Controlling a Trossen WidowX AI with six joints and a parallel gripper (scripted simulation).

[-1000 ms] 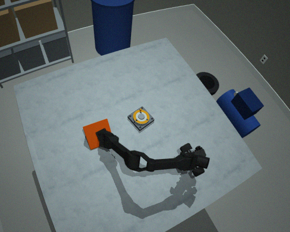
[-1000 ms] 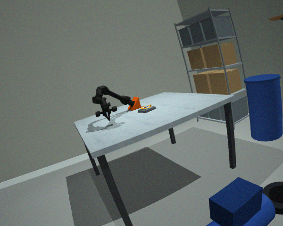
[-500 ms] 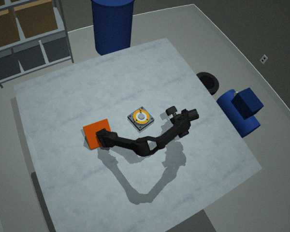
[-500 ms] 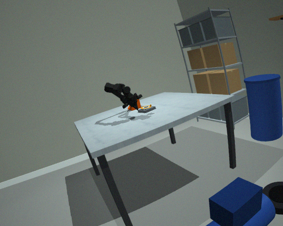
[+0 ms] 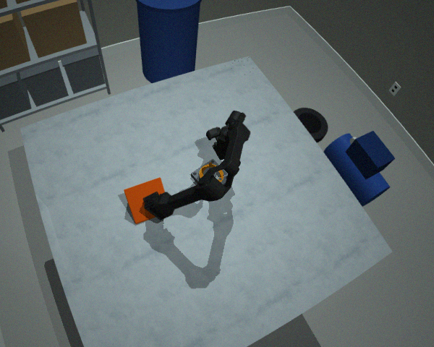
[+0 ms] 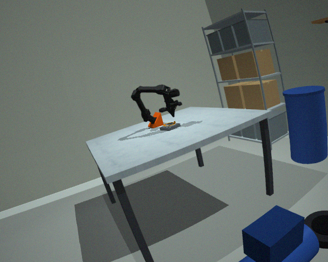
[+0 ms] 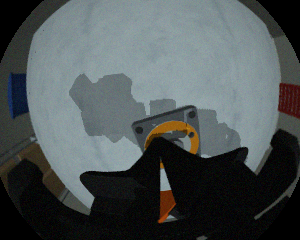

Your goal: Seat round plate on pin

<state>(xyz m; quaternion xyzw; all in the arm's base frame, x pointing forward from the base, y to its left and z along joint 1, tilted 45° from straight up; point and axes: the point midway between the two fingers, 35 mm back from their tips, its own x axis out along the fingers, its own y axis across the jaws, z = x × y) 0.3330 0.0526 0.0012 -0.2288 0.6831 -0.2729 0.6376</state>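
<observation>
Now: gripper tip 40 mm past the round plate, 10 mm to the left of it and 50 mm above it. Round my gripper tip: grey square base (50 mm behind, 30 mm to the right, 60 mm below).
</observation>
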